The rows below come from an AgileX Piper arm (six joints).
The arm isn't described. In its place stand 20 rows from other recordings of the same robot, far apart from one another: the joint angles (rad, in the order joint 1, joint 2, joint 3, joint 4, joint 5, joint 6), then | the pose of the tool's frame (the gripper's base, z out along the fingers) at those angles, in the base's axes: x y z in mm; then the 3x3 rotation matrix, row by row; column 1 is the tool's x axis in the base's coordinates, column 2 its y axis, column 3 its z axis.
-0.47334, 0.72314, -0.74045, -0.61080, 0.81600, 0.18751 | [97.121 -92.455 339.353], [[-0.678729 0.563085 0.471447], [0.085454 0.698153 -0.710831], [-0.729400 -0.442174 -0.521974]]
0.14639, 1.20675, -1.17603, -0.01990, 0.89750, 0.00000 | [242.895 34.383 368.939], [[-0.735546 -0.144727 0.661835], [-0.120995 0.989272 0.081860], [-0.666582 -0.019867 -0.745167]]
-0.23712, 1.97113, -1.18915, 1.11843, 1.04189, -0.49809 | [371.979 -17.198 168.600], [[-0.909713 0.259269 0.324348], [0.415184 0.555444 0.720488], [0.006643 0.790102 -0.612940]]
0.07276, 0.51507, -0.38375, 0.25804, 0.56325, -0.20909 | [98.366 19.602 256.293], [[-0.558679 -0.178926 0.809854], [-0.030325 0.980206 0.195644], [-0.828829 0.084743 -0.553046]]
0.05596, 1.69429, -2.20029, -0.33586, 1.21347, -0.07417 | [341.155 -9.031 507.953], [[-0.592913 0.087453 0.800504], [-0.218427 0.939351 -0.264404], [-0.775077 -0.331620 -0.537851]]
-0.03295, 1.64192, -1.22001, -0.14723, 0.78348, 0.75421 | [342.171 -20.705 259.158], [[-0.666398 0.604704 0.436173], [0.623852 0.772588 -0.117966], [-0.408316 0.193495 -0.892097]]
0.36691, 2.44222, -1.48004, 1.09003, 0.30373, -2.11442 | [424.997 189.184 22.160], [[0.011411 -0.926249 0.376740], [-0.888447 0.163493 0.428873], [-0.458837 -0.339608 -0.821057]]
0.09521, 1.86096, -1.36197, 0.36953, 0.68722, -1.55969 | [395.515 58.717 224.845], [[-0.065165 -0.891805 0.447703], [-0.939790 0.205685 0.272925], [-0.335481 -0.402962 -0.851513]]
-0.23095, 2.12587, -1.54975, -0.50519, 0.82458, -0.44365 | [421.325 -132.293 163.655], [[-0.874177 -0.438661 0.208306], [-0.485145 0.770199 -0.414039], [0.021186 -0.463001 -0.886104]]
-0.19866, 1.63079, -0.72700, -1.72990, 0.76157, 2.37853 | [277.491 -119.109 193.693], [[-0.131695 0.893431 0.429462], [0.441644 0.440744 -0.781470], [-0.887472 0.086754 -0.452622]]
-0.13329, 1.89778, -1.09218, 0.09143, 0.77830, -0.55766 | [335.219 -39.062 138.999], [[-0.931239 -0.354642 0.083807], [-0.351182 0.934781 0.053437], [-0.097292 0.020331 -0.995048]]
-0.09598, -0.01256, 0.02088, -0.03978, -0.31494, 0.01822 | [49.289 -3.619 234.638], [[0.380012 0.091968 0.920398], [-0.056279 0.995500 -0.076236], [-0.923268 -0.022829 0.383478]]
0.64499, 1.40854, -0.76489, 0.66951, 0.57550, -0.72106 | [190.355 181.673 220.861], [[-0.582732 -0.791077 0.186066], [-0.596849 0.571999 0.562662], [-0.551539 0.216828 -0.805475]]
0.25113, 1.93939, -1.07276, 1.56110, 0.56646, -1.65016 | [361.636 143.190 157.606], [[-0.629868 -0.636939 0.444493], [-0.240629 0.704151 0.668034], [-0.738487 0.313815 -0.596788]]
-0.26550, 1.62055, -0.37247, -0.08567, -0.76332, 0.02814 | [248.829 -62.083 146.593], [[-0.382099 0.196531 0.902981], [0.068907 0.980463 -0.184237], [-0.921549 -0.008175 -0.388177]]
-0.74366, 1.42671, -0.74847, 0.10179, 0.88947, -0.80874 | [171.594 -148.078 196.226], [[-0.992589 -0.004203 0.121445], [-0.004780 0.999979 -0.004468], [-0.121423 -0.005016 -0.992588]]
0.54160, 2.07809, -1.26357, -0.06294, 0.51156, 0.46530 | [346.406 205.130 114.815], [[-0.944766 -0.141451 0.295649], [-0.102986 0.984505 0.141930], [-0.311144 0.103643 -0.944694]]
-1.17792, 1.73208, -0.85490, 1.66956, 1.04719, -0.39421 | [192.326 -259.240 206.041], [[0.152360 0.257828 0.954102], [0.931248 -0.360767 -0.051220], [0.331003 0.896310 -0.295068]]
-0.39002, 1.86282, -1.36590, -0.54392, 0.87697, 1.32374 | [343.770 -180.461 224.516], [[-0.108986 0.982833 0.148864], [0.854376 0.169164 -0.491351], [-0.508098 0.073635 -0.858146]]
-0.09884, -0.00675, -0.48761, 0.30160, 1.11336, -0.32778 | [-6.360 25.002 272.759], [[-0.453860 -0.226323 0.861852], [-0.139096 0.973345 0.182351], [-0.880150 -0.037118 -0.473243]]
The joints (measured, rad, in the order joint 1, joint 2, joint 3, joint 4, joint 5, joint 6), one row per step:
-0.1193, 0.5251, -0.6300, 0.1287, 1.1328, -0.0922
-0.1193, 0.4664, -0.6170, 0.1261, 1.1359, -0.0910
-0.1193, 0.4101, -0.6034, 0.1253, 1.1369, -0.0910
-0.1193, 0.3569, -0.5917, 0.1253, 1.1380, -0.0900
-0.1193, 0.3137, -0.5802, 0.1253, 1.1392, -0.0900
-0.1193, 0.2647, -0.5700, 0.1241, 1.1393, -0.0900
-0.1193, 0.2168, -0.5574, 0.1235, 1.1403, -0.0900
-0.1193, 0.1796, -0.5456, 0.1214, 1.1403, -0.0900
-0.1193, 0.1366, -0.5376, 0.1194, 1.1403, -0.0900
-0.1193, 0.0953, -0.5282, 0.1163, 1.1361, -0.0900
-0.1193, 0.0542, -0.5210, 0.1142, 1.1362, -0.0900
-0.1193, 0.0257, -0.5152, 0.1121, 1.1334, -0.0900
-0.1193, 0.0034, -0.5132, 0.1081, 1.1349, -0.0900
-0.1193, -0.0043, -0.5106, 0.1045, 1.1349, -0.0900
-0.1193, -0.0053, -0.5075, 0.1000, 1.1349, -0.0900
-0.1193, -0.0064, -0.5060, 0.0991, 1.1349, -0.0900
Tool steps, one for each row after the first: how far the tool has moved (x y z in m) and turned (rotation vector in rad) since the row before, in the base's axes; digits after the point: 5 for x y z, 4 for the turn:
-0.01020, 0.00102, -0.00020, -0.0069, -0.0420, -0.0011
-0.00941, 0.00107, -0.00095, -0.0058, -0.0413, -0.0001
-0.00872, 0.00105, -0.00104, -0.0042, -0.0401, -0.0006
-0.00686, 0.00083, -0.00178, -0.0037, -0.0303, 0.0001
-0.00763, 0.00082, -0.00146, -0.0057, -0.0383, -0.0004
-0.00715, 0.00081, -0.00257, -0.0047, -0.0340, -0.0001
-0.00520, 0.00045, -0.00275, -0.0049, -0.0250, -0.0009
-0.00623, 0.00058, -0.00179, -0.0059, -0.0345, -0.0009
-0.00546, 0.00038, -0.00212, -0.0068, -0.0355, -0.0019
-0.00569, 0.00051, -0.00202, -0.0058, -0.0333, -0.0011
-0.00364, 0.00025, -0.00153, -0.0046, -0.0251, -0.0014
-0.00326, 0.00007, -0.00087, -0.0056, -0.0183, -0.0021
-0.00089, -0.00019, -0.00081, -0.0036, -0.0047, -0.0020
0.00018, -0.00039, -0.00089, -0.0034, 0.0025, -0.0025
0.00000, -0.00007, -0.00043, -0.0007, 0.0005, -0.0005

